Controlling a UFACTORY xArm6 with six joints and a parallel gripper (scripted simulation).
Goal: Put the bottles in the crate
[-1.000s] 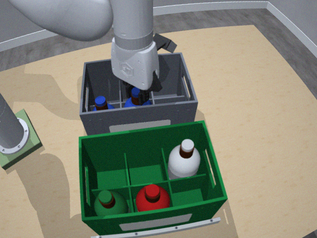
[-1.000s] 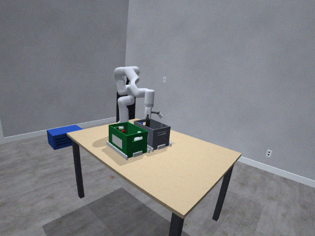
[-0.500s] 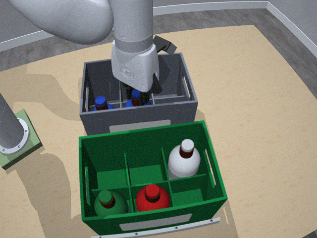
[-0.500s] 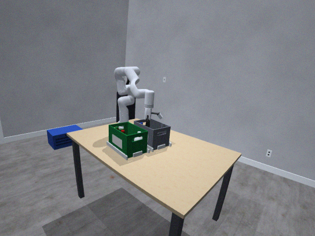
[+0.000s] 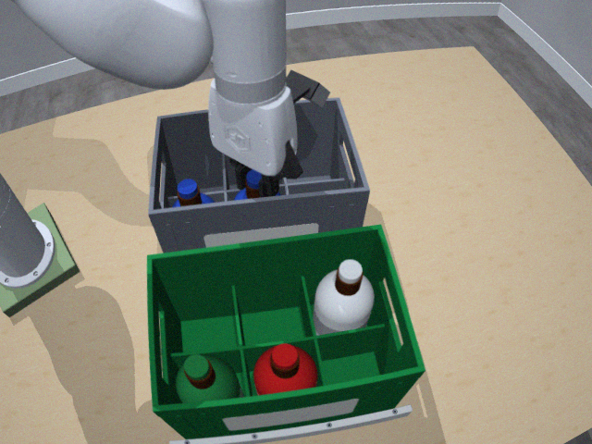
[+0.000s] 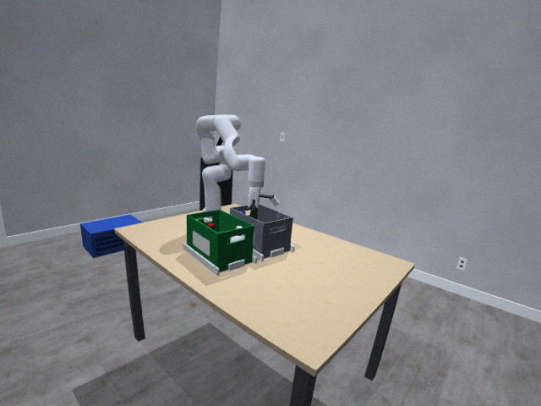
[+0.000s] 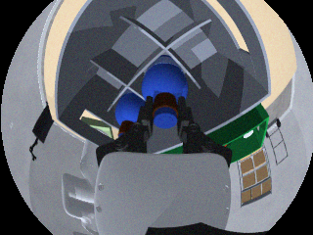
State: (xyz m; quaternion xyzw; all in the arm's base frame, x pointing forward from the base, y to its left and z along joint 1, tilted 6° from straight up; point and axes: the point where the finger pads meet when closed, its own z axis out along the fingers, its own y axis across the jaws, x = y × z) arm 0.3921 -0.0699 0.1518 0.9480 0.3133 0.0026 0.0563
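The grey crate is 1 cm ahead of my hand, 4 cm to the left of it and 8 cm below it. Round my hand: pick list 5 cm ahead, 18 cm to the left, 16 cm below; green crate 3 cm behind, 19 cm to the right, 8 cm below; white-label bottle 6 cm ahead, 16 cm to the right, 7 cm below.
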